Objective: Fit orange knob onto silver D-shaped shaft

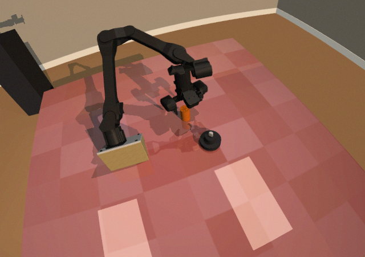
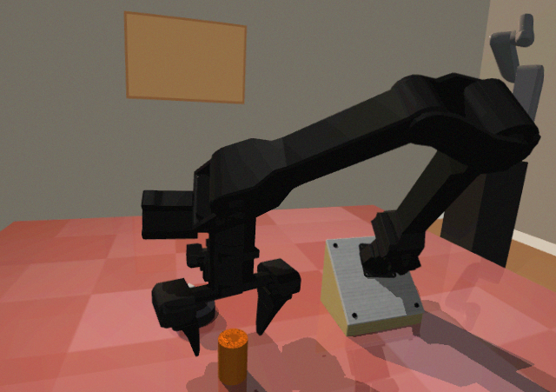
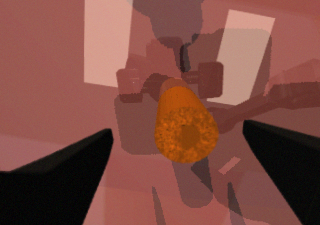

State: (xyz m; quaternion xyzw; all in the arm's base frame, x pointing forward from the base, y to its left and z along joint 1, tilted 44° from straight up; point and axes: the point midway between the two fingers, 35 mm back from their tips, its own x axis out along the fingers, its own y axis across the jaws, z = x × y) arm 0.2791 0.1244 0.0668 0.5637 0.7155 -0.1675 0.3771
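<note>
Right now the orange knob is 1 cm below my gripper tip and 1 cm behind it. Round my gripper tip: pedestal: 15 cm to the right, 6 cm ahead, 2 cm below.
</note>
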